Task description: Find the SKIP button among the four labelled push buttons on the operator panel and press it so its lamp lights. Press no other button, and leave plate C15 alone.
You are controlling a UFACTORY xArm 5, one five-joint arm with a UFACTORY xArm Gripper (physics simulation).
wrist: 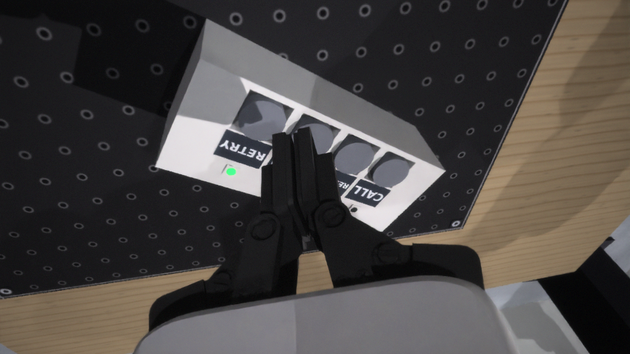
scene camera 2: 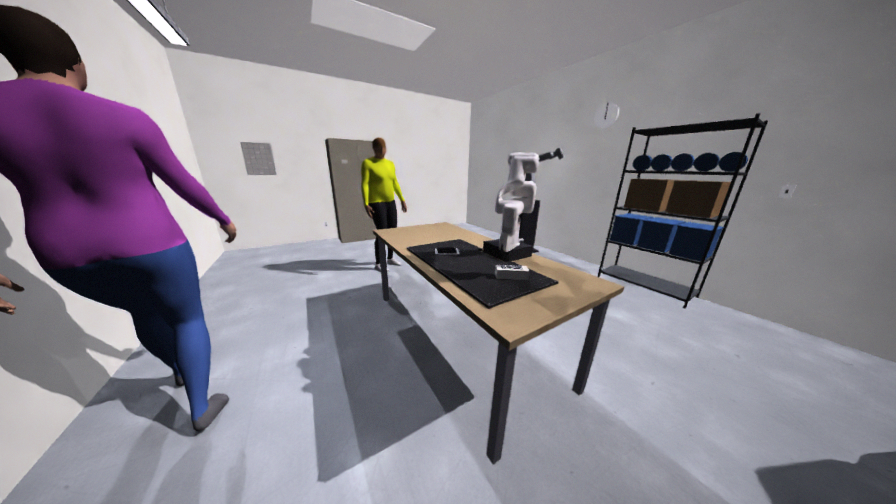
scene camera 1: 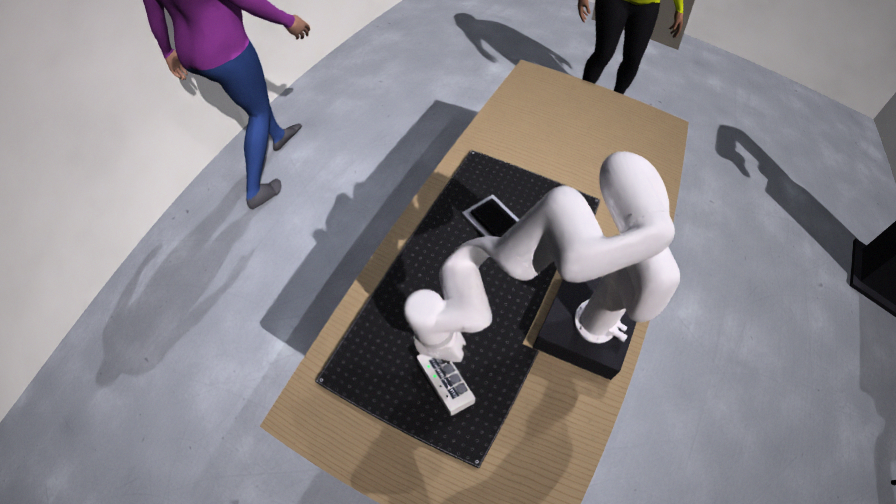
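The white operator panel (scene camera 1: 460,408) (scene camera 2: 511,274) (wrist: 187,110) lies on the black mat. In the wrist view its grey buttons include the RETRY button (wrist: 265,119), a second (wrist: 319,136) with its label hidden by the fingers, a third (wrist: 355,156) with a partly hidden label, and the CALL button (wrist: 391,170). The RETRY lamp (scene camera 1: 428,366) (wrist: 230,171) glows green. The second button's lamp (scene camera 1: 434,376) also glows green. The CALL lamp (wrist: 354,209) is dark. My gripper (wrist: 299,152) is shut and empty, its tips in front of the second button; contact is unclear.
A light-framed dark plate (scene camera 1: 493,216) (scene camera 2: 447,250) lies on the mat (scene camera 1: 375,357) (scene camera 2: 494,294), beyond the arm; no label is readable. The wooden table (scene camera 1: 563,100) (scene camera 2: 526,319) bears the arm's black base (scene camera 1: 579,357). Two people stand on the floor near the table.
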